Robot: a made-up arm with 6 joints. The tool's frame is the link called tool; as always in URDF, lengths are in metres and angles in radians.
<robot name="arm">
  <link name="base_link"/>
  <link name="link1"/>
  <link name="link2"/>
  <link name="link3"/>
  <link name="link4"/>
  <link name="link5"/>
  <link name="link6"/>
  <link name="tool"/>
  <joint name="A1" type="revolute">
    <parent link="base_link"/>
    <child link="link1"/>
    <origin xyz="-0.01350 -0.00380 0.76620" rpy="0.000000 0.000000 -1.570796"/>
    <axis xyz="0 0 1"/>
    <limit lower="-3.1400" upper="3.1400"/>
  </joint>
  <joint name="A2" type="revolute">
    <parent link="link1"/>
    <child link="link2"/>
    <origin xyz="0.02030 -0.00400 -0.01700" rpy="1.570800 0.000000 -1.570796"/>
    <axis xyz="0 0 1"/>
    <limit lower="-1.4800" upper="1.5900"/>
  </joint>
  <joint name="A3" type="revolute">
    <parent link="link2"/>
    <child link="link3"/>
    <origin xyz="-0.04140 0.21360 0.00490" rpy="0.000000 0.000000 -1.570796"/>
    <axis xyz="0 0 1"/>
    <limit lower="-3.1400" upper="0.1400"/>
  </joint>
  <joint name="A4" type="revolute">
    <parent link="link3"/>
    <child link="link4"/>
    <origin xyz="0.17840 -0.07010 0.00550" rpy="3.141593 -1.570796 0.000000"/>
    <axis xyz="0 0 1"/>
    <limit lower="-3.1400" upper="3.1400"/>
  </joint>
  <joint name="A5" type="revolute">
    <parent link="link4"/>
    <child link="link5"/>
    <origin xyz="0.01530 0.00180 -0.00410" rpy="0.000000 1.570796 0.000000"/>
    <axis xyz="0 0 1"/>
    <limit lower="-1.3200" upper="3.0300"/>
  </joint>
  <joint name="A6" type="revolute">
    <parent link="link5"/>
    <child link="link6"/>
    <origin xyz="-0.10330 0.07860 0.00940" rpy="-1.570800 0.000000 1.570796"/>
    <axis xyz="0 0 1"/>
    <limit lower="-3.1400" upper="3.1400"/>
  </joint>
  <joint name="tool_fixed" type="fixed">
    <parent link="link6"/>
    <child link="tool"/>
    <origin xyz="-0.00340 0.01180 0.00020" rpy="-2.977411 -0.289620 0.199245"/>
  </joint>
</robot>
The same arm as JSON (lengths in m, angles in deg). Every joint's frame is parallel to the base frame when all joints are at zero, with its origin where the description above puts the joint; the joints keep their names.
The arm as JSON. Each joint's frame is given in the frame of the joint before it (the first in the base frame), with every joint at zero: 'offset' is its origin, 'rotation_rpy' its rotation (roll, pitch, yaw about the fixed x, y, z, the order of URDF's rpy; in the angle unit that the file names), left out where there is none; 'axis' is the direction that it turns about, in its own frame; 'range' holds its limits. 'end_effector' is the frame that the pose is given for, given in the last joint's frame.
{"length_unit": "m", "angle_unit": "deg", "chain": [{"id": "A1", "offset": [-0.0135, -0.0038, 0.7662], "axis": [0.0, 0.0, 1.0], "range": [-179.91, 179.91]}, {"id": "A2", "offset": [-0.004, -0.0203, -0.017], "axis": [0.0, 1.0, 0.0], "range": [-84.8, 91.1]}, {"id": "A3", "offset": [0.0414, 0.0049, 0.2136], "axis": [0.0, 1.0, 0.0], "range": [-179.91, 8.02]}, {"id": "A4", "offset": [0.0701, 0.0055, -0.1784], "axis": [0.0, 0.0, -1.0], "range": [-179.91, 179.91]}, {"id": "A5", "offset": [0.0018, 0.0153, 0.0041], "axis": [0.0, 1.0, 0.0], "range": [-75.63, 173.61]}, {"id": "A6", "offset": [0.0786, 0.0094, -0.1033], "axis": [0.0, 0.0, -1.0], "range": [-179.91, 179.91]}], "end_effector": {"offset": [-0.0034, -0.0118, -0.0002], "rotation_rpy": [9.41, 16.59, -11.42]}}
